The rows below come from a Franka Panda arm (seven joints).
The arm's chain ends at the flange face. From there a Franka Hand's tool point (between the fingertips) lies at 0.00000 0.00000 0.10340 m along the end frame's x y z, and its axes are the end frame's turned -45 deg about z.
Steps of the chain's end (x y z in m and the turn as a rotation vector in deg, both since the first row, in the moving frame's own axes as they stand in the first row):
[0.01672 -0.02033 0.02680 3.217 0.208 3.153]
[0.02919 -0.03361 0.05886 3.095 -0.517 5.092]
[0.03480 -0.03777 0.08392 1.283 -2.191 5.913]
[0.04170 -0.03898 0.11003 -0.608 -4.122 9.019]
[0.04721 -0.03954 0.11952 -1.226 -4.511 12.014]
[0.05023 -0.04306 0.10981 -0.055 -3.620 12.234]
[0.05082 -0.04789 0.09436 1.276 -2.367 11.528]
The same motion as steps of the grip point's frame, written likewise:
[0.03067 -0.00627 0.02664 2.128 2.422 3.153]
[0.04789 -0.00758 0.05871 2.554 1.823 5.092]
[0.05039 -0.00658 0.08382 2.456 -0.642 5.913]
[0.05140 -0.00301 0.10976 2.485 -3.345 9.019]
[0.05452 0.00050 0.11918 2.323 -4.057 12.014]
[0.06180 0.00006 0.10960 2.521 -2.599 12.234]
[0.06888 -0.00268 0.09425 2.576 -0.771 11.528]

